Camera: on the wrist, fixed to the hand. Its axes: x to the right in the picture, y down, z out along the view.
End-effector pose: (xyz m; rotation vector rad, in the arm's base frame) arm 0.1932 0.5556 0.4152 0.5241 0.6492 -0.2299
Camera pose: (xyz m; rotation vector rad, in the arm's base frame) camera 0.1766 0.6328 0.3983 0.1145 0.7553 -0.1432
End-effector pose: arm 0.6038 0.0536 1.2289 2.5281 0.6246 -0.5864
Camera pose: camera 0.6441 0.0425 1.2980 2.1527 0.7754 -0.3588
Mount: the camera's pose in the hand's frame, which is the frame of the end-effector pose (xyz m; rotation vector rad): -0.0056 0.0527 -0.0609 -0.4098 0.0638 -0.0730
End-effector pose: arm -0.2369 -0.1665 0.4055 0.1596 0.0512 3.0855
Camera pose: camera -0.2403 -0.2213 0.3463 0.0392 -0.5536 2.9470
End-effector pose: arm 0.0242 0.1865 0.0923 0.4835 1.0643 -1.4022
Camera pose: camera 0.0556 0.2485 0.0512 0.1923 1.3925 -1.1942
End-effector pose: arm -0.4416 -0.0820 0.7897 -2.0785 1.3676 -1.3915
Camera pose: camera -0.5216 -0.0889 0.7813 2.2612 -1.6597 1.2393
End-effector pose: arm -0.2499 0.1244 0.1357 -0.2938 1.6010 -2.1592
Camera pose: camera -0.2589 0.1665 0.0674 -0.4154 2.0949 -1.8907
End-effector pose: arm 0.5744 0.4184 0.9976 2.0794 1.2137 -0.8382
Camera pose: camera 0.6330 0.4387 1.0492 1.7485 1.3716 -0.5037
